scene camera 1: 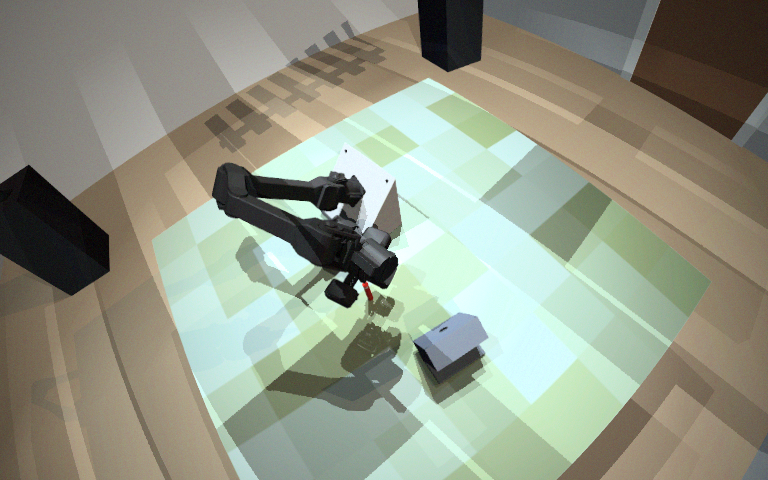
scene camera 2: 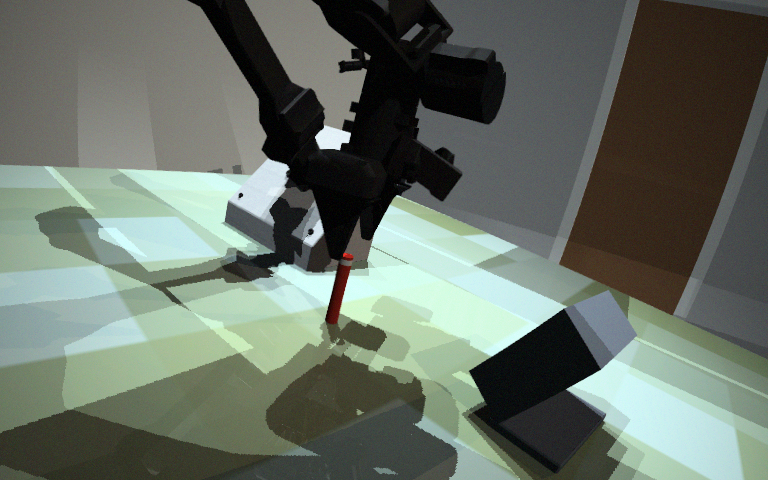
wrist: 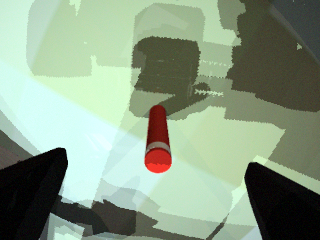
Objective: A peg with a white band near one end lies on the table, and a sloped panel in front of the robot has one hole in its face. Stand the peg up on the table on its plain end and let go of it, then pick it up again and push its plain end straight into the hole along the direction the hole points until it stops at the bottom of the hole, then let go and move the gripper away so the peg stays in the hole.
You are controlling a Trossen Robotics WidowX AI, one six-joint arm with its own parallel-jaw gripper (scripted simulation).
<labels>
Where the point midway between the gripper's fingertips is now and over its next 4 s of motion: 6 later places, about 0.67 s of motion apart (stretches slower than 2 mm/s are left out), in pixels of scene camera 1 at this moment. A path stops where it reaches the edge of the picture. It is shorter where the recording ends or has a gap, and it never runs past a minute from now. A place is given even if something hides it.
My gripper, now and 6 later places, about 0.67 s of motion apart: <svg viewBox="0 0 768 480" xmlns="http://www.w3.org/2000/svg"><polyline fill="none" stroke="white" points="365,283 367,289 368,291 365,281 371,279 383,280 394,282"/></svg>
</labels>
